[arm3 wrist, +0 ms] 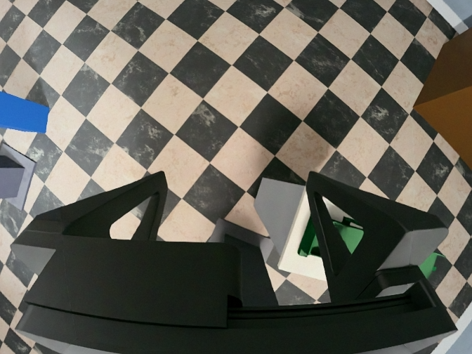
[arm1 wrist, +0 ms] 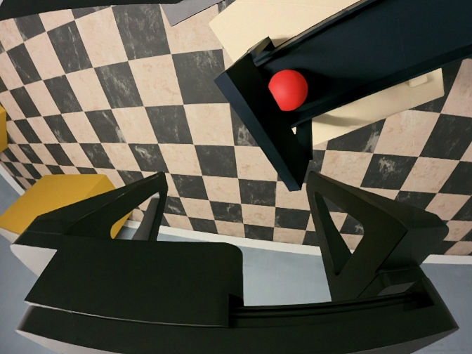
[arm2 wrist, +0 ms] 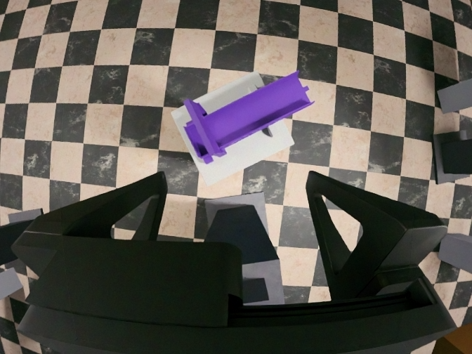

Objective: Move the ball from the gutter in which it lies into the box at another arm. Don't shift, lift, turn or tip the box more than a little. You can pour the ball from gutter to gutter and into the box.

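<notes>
The red ball (arm1 wrist: pixel 288 90) lies in the navy gutter (arm1 wrist: pixel 370 50), against its crosswise end plate. This gutter lies over a cream stand top (arm1 wrist: pixel 280 25). The arm1 gripper (arm1 wrist: pixel 236 175) is open; the end plate's lower corner shows close to its right fingertip. A purple gutter (arm2 wrist: pixel 250 112) lies on a white stand (arm2 wrist: pixel 220 172), beyond the open arm2 gripper (arm2 wrist: pixel 236 175). A green gutter (arm3 wrist: pixel 306 240) on a white stand (arm3 wrist: pixel 292 260) is partly hidden behind the right finger of the open arm3 gripper (arm3 wrist: pixel 236 175). The box does not show clearly in any view.
A yellow block (arm1 wrist: pixel 65 200) is at the left in the arm1 view. Grey and dark base parts (arm2 wrist: pixel 235 200) show below the purple gutter. The arm3 view shows a blue block (arm3 wrist: pixel 22 112) at the left and brown furniture (arm3 wrist: pixel 445 110) at the right.
</notes>
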